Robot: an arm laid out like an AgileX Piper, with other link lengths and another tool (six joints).
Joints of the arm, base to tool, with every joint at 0 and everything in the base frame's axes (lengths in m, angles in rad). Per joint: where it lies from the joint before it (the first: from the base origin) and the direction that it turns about. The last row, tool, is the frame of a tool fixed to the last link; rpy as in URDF.
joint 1: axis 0 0 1 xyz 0 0 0.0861
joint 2: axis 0 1 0 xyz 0 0 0
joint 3: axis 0 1 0 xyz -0.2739 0 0.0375
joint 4: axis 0.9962 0 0.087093 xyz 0.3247 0 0.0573
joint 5: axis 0 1 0 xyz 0 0 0
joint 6: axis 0.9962 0 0.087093 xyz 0.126 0 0.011
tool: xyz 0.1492 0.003 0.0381 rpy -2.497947 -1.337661 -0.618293
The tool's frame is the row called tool.
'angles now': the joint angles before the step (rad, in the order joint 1, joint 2, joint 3, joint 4, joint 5, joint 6). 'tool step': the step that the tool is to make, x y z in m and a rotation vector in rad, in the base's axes. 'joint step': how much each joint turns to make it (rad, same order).
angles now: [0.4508, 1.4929, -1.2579, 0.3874, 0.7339, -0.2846]
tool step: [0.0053, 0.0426, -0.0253, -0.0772, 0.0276, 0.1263]
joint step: [0.0601, 0.1666, -0.1565, -0.0290, 0.0674, -0.0501]
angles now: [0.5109, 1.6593, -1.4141, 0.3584, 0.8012, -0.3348]
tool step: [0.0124, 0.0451, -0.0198, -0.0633, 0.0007, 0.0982]
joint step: [0.0626, 0.1810, -0.1976, -0.0500, 0.0560, -0.0127]
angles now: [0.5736, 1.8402, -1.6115, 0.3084, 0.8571, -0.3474]
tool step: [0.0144, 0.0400, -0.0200, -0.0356, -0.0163, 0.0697]
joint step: [0.0465, 0.1652, -0.1808, -0.0323, 0.0263, -0.0141]
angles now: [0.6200, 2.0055, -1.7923, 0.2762, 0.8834, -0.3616]
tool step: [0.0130, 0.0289, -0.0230, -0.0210, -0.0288, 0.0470]
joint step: [0.0301, 0.1276, -0.1224, -0.0225, -0.0122, -0.0210]
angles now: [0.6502, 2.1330, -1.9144, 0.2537, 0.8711, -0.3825]
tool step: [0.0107, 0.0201, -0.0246, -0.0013, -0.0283, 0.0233]
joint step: [0.0179, 0.0895, -0.0577, -0.0049, -0.0510, -0.0212]
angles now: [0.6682, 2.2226, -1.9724, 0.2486, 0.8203, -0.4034]
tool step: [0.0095, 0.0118, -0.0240, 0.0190, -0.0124, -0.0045]
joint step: [0.0050, 0.0614, -0.0132, 0.0189, -0.0695, -0.0143]
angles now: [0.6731, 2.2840, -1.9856, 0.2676, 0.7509, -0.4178]
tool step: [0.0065, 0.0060, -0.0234, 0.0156, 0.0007, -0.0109]
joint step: [0.0000, 0.0485, -0.0009, 0.0243, -0.0567, -0.0126]
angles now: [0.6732, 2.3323, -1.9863, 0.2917, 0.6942, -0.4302]
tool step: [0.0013, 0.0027, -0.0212, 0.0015, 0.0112, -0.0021]
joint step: [0.0000, 0.0384, -0.0017, 0.0192, -0.0274, -0.0139]
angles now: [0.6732, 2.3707, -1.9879, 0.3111, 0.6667, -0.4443]
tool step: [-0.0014, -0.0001, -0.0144, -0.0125, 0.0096, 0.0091]
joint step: [-0.0001, 0.0241, -0.0054, 0.0042, -0.0009, -0.0134]
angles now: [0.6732, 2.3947, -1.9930, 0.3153, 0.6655, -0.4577]
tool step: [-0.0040, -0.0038, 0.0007, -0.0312, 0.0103, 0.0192]
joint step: [0.0000, 0.0002, -0.0207, -0.0253, 0.0496, 0.0031]
